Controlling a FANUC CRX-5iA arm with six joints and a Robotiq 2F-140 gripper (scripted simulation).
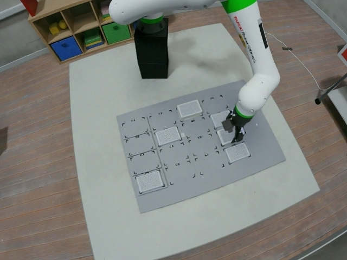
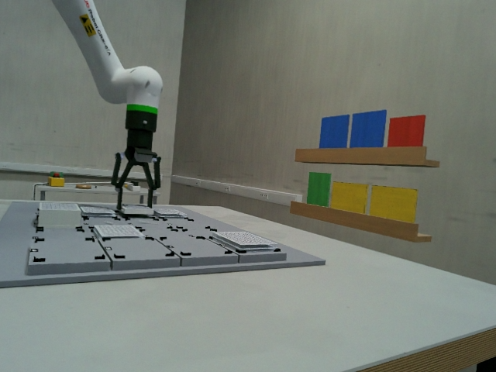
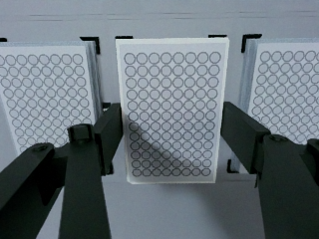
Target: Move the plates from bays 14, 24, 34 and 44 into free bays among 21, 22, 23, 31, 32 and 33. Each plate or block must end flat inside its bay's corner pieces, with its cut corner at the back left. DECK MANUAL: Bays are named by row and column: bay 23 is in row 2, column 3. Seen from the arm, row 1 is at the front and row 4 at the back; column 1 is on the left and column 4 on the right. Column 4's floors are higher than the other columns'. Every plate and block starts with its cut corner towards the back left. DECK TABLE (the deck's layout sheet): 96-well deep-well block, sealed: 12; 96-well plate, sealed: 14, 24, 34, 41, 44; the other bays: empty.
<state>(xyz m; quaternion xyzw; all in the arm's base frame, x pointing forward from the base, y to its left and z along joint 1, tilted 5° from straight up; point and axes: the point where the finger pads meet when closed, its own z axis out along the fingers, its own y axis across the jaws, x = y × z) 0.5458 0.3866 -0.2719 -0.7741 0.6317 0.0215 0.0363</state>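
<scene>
My gripper is now 10 cm short of the sealed plate, 3 cm above it and 2 cm to the right of it. Also, from my hand: sealed deep-well block (20 cm to the right, 18 cm behind, 2 cm below).
</scene>
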